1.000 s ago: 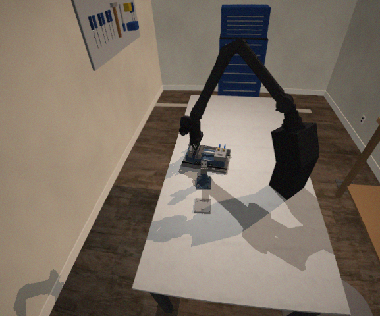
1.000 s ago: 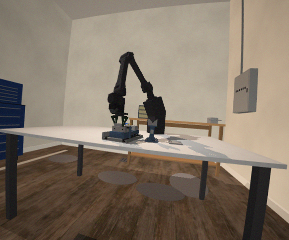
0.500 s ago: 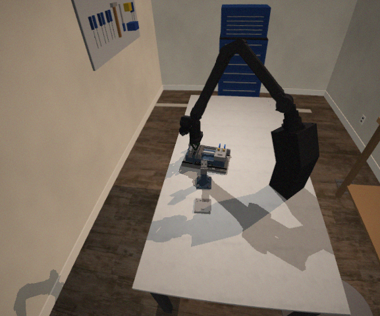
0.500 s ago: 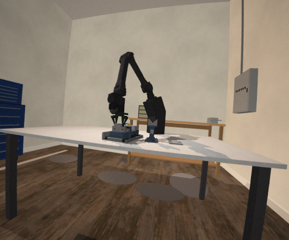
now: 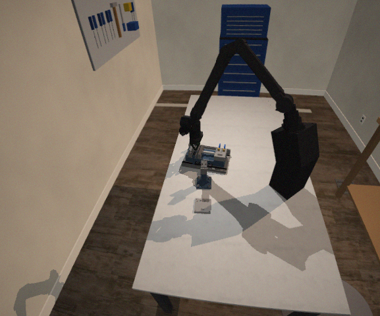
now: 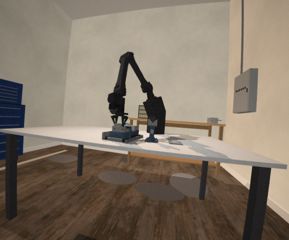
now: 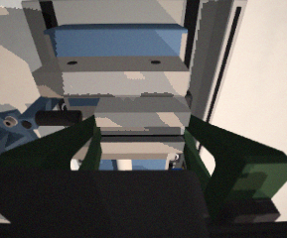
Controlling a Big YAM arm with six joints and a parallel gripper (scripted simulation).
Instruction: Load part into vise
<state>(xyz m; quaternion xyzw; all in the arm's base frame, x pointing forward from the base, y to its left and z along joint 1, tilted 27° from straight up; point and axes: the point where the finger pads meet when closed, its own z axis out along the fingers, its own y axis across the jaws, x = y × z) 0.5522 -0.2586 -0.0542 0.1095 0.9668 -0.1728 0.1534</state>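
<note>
My gripper is now right at the part. Round my hand: moving jaw 3 cm behind, 3 cm to the left, 2 cm below; then fixed jaw 3 cm ahead, 1 cm to the left, 2 cm below; then work stop rod 2 cm ahead, 6 cm to the left, 1 cm below.
</note>
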